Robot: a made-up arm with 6 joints. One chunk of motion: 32 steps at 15 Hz.
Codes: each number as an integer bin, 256 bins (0 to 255) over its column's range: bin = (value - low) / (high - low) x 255, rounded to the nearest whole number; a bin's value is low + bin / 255 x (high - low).
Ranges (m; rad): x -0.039..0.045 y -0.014..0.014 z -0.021..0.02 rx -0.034..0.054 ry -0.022..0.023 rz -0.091..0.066
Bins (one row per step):
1: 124 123 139 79 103 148
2: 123 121 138 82 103 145
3: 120 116 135 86 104 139
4: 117 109 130 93 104 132
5: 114 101 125 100 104 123
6: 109 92 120 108 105 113
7: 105 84 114 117 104 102
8: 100 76 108 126 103 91
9: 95 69 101 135 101 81
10: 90 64 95 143 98 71
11: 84 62 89 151 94 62
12: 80 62 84 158 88 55
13: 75 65 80 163 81 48
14: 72 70 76 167 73 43
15: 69 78 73 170 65 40
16: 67 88 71 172 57 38
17: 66 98 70 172 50 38
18: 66 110 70 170 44 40
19: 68 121 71 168 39 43
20: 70 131 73 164 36 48
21: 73 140 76 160 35 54
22: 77 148 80 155 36 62
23: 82 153 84 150 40 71
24: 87 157 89 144 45 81
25: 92 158 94 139 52 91
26: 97 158 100 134 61 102
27: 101 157 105 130 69 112
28: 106 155 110 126 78 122
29: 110 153 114 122 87 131
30: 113 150 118 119 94 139
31: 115 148 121 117 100 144
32: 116 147 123 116 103 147
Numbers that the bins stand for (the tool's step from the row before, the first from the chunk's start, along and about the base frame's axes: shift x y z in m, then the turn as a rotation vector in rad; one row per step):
1: 0.00185 -0.00049 0.00135 -0.00674 -0.00382 0.00012
2: 0.00152 -0.00071 0.00119 -0.00570 -0.00382 -0.00173
3: 0.00053 -0.00126 0.00071 -0.00432 -0.00365 -0.00542
4: -0.00046 -0.00203 -0.00010 -0.00191 -0.00365 -0.00973
5: -0.00145 -0.00291 -0.00090 0.00051 -0.00365 -0.01527
6: -0.00309 -0.00390 -0.00171 0.00327 -0.00347 -0.02143
7: -0.00441 -0.00478 -0.00267 0.00638 -0.00365 -0.02820
8: -0.00606 -0.00565 -0.00364 0.00948 -0.00382 -0.03497
9: -0.00771 -0.00642 -0.00476 0.01259 -0.00418 -0.04113
10: -0.00935 -0.00697 -0.00573 0.01535 -0.00471 -0.04729
11: -0.01133 -0.00719 -0.00669 0.01811 -0.00541 -0.05283
12: -0.01265 -0.00719 -0.00749 0.02053 -0.00647 -0.05714
13: -0.01429 -0.00686 -0.00814 0.02225 -0.00771 -0.06145
14: -0.01528 -0.00631 -0.00878 0.02363 -0.00912 -0.06453
15: -0.01627 -0.00544 -0.00926 0.02467 -0.01053 -0.06637
16: -0.01693 -0.00434 -0.00958 0.02536 -0.01194 -0.06760
17: -0.01726 -0.00324 -0.00975 0.02536 -0.01318 -0.06760
18: -0.01726 -0.00192 -0.00975 0.02467 -0.01424 -0.06637
19: -0.01660 -0.00071 -0.00958 0.02398 -0.01512 -0.06453
20: -0.01594 0.00038 -0.00926 0.02260 -0.01565 -0.06145
21: -0.01495 0.00137 -0.00878 0.02122 -0.01582 -0.05775
22: -0.01364 0.00225 -0.00814 0.01949 -0.01565 -0.05283
23: -0.01199 0.00280 -0.00749 0.01776 -0.01494 -0.04729
24: -0.01034 0.00324 -0.00669 0.01569 -0.01406 -0.04113
25: -0.00869 0.00335 -0.00589 0.01397 -0.01282 -0.03497
26: -0.00705 0.00335 -0.00492 0.01224 -0.01124 -0.02820
27: -0.00573 0.00324 -0.00412 0.01086 -0.00982 -0.02204
28: -0.00408 0.00302 -0.00331 0.00948 -0.00824 -0.01589
29: -0.00276 0.00280 -0.00267 0.00810 -0.00665 -0.01035
30: -0.00178 0.00247 -0.00203 0.00707 -0.00541 -0.00542
31: -0.00112 0.00225 -0.00155 0.00638 -0.00435 -0.00234
32: -0.00079 0.00214 -0.00122 0.00603 -0.00382 -0.00049

